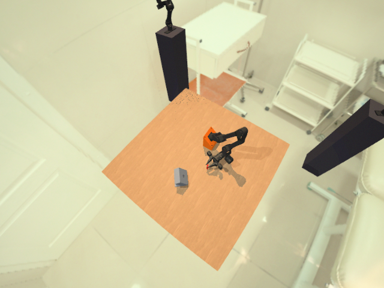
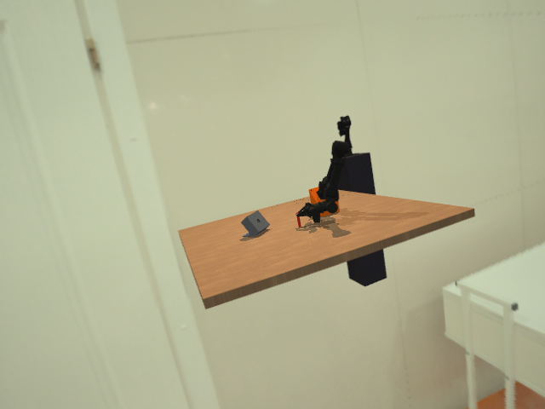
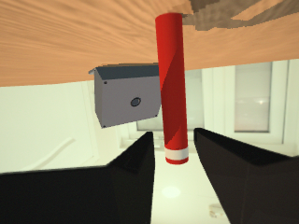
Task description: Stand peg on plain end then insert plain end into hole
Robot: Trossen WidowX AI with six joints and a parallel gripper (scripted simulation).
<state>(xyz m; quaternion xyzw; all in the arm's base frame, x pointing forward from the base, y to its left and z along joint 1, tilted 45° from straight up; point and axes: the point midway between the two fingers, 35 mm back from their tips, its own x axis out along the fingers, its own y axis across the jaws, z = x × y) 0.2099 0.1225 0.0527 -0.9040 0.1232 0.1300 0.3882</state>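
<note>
Right now the red peg is 1 cm below my gripper tip and 1 cm behind it. Round my gripper tip: sloped panel (20 cm ahead, 13 cm to the right, 1 cm below).
</note>
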